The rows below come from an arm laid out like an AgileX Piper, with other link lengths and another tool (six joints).
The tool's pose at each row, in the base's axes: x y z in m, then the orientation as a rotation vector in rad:
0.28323, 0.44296, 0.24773, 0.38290, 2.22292, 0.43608
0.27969, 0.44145, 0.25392, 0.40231, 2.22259, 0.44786
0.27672, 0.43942, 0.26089, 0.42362, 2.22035, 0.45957
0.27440, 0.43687, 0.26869, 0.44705, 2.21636, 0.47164
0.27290, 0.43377, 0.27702, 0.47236, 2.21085, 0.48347
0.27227, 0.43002, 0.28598, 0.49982, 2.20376, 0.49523
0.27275, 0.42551, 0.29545, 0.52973, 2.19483, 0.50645
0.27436, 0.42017, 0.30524, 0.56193, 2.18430, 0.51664
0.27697, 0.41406, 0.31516, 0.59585, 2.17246, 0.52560
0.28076, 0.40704, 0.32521, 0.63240, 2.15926, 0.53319
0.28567, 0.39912, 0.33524, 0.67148, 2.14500, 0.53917
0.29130, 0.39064, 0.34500, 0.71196, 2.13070, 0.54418
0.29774, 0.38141, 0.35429, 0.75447, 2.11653, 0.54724
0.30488, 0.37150, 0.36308, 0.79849, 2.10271, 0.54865
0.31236, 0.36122, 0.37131, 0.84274, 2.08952, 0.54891
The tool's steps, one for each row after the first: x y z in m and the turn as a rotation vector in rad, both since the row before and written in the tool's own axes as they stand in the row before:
-0.00258, 0.00087, -0.00676, -0.00139, 0.00208, 0.01813
-0.00364, 0.00088, -0.00689, -0.00115, 0.00035, 0.01948
-0.00479, 0.00098, -0.00699, -0.00109, -0.00108, 0.02115
-0.00587, 0.00099, -0.00676, -0.00065, -0.00241, 0.02245
-0.00710, 0.00103, -0.00657, -0.00025, -0.00371, 0.02404
-0.00847, 0.00102, -0.00613, 0.00048, -0.00534, 0.02570
-0.00977, 0.00094, -0.00554, 0.00156, -0.00684, 0.02710
-0.01086, 0.00086, -0.00490, 0.00265, -0.00809, 0.02804
-0.01213, 0.00077, -0.00411, 0.00414, -0.00940, 0.02962
-0.01328, 0.00069, -0.00324, 0.00588, -0.01045, 0.03105
-0.01387, 0.00069, -0.00246, 0.00715, -0.01031, 0.03184
-0.01451, 0.00052, -0.00150, 0.00936, -0.01034, 0.03272
-0.01503, 0.00042, -0.00059, 0.01128, -0.01005, 0.03329
-0.01514, 0.00043, 0.00012, 0.01251, -0.00936, 0.03309

